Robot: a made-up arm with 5 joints.
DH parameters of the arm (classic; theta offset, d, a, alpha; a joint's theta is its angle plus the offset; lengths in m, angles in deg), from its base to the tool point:
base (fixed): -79.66 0 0.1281 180
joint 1: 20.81 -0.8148 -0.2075 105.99
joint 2: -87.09 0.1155 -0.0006 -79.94
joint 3: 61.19 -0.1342 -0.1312 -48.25
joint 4: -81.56 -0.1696 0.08 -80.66
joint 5: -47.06 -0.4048 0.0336 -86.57
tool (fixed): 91.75 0.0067 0 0
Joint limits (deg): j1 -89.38..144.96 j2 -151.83..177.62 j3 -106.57..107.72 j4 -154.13..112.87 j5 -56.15..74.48
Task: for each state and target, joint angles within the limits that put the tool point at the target. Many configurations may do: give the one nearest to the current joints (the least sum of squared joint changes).
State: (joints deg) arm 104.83 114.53 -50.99 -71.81 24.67
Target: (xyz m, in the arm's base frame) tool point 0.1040 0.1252 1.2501
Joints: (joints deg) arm 123.51 135.36 -65.96 -110.91 17.68
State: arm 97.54 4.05 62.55 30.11 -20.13
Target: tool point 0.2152 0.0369 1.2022
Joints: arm 98.69 -0.72 87.26 50.55 -18.49
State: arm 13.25 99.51 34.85 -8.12 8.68
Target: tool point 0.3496 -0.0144 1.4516
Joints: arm -13.74 70.45 51.42 -44.91 9.45
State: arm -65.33 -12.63 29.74 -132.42 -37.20
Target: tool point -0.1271 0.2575 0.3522
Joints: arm -40.12 -58.91 39.35 -146.70 -40.35
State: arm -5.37 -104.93 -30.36 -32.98 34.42
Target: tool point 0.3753 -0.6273 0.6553
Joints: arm 25.02 -107.03 -20.89 -31.25 36.70
